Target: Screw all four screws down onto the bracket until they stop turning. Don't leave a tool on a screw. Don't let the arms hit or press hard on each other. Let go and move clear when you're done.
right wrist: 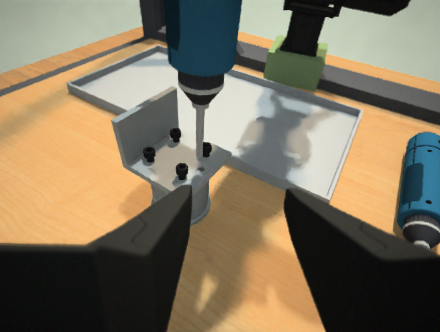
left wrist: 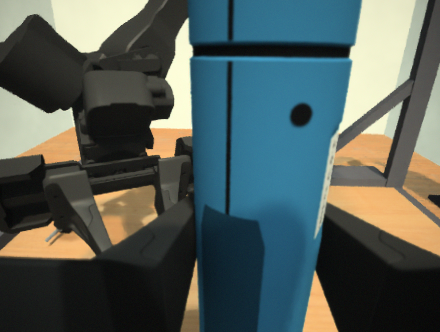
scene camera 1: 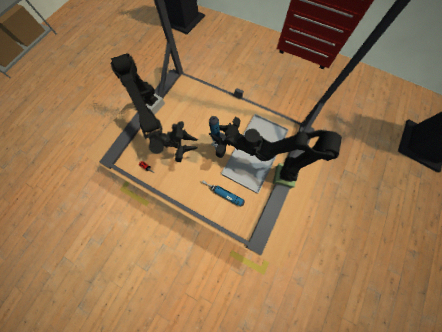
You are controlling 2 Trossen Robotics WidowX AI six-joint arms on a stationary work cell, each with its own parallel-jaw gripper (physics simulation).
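Where they show: left gripper, fingertip midpoint: (left wrist: 251, 204) (scene camera 1: 211, 129); right gripper, fingertip midpoint: (right wrist: 238, 196) (scene camera 1: 197, 143); left arm's base, origin of the base link: (right wrist: 299, 47) (scene camera 1: 286, 174); right arm's base, origin of the base link: (scene camera 1: 150, 100).
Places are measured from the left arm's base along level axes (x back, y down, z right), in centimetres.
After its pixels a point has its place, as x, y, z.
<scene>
My left gripper (scene camera 1: 216, 136) {-40.8, -16.8, 4.5} (left wrist: 250, 204) {-40.8, -16.8, 4.5} is shut on an upright blue electric screwdriver (scene camera 1: 214, 124) {-38.1, -26.1, 2.3} (left wrist: 270, 150) {-36.9, -20.6, 3.6} (right wrist: 202, 37) {-40.6, -12.9, 3.4}. Its bit reaches down over the grey bracket (right wrist: 145, 122) {-37.7, -4.2, 9.6}, right beside or in front of a black screw (right wrist: 206, 148) {-36.7, -2.3, 4.4}; contact cannot be told. Three other black screws (right wrist: 175, 134) {-36.0, -2.3, 7.8} (right wrist: 149, 153) {-39.3, -2.3, 8.6} (right wrist: 181, 170) {-40.1, -2.3, 5.2} stand in the bracket with their heads raised above the plate. My right gripper (scene camera 1: 192, 145) {-46.5, -9.0, -0.7} (left wrist: 148, 263) {-46.5, -9.0, -0.7} (right wrist: 238, 196) {-46.5, -9.0, -0.7} is open and empty, facing the bracket from a short distance.
A second blue electric screwdriver (scene camera 1: 228, 196) {-25.3, 1.6, -19.1} (right wrist: 420, 175) {-27.1, 1.7, -16.9} lies on the table. A small red screwdriver (scene camera 1: 144, 166) {-73.1, 2.5, -17.1} lies near the front edge. A shallow grey tray (scene camera 1: 242, 176) {-21.2, 5.0, -6.2} (right wrist: 337, 125) {-15.4, 5.0, -9.1} lies behind the bracket in the right wrist view. The left arm stands on a green block (scene camera 1: 285, 178) (right wrist: 295, 67).
</scene>
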